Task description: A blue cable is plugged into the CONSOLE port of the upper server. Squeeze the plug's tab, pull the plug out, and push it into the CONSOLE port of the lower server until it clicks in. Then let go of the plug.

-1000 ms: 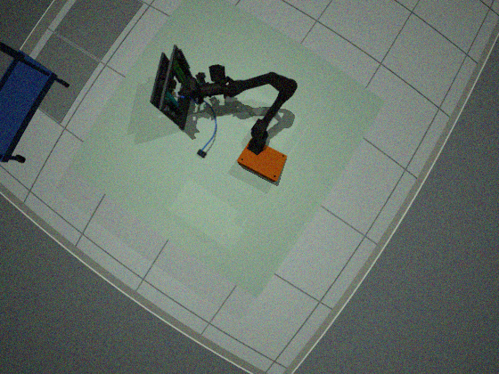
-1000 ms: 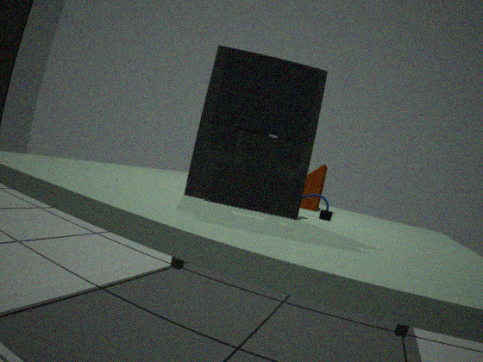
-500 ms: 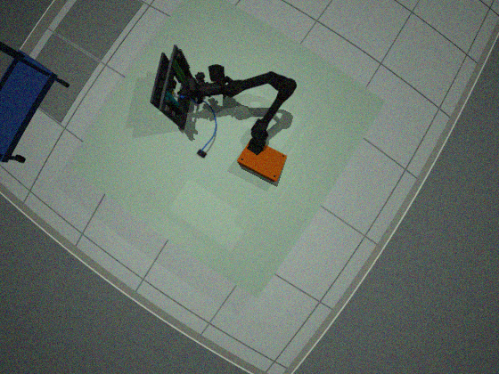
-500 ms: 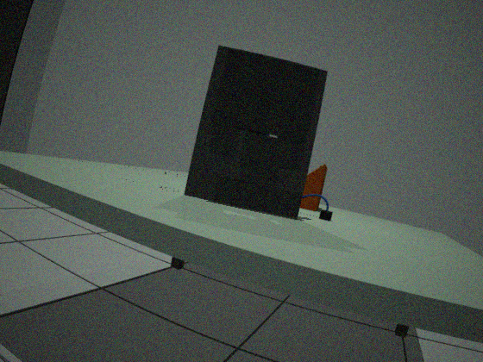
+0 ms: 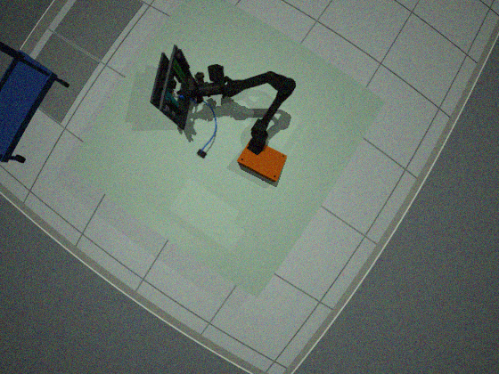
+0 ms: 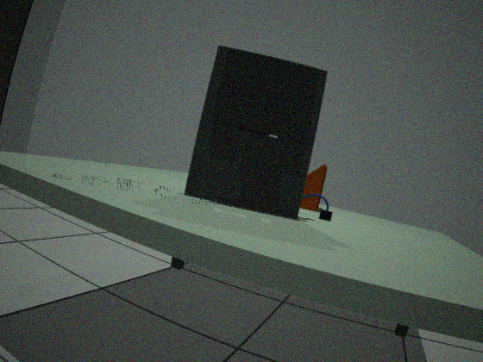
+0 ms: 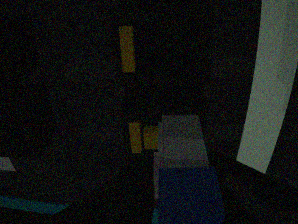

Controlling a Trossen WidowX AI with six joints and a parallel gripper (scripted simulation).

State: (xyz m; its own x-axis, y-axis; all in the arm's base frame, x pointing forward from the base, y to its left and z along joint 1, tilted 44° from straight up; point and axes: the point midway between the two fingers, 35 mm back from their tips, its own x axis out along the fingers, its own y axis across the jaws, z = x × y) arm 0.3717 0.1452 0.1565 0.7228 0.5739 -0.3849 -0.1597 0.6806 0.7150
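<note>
My gripper tip is right at the plug.
</note>
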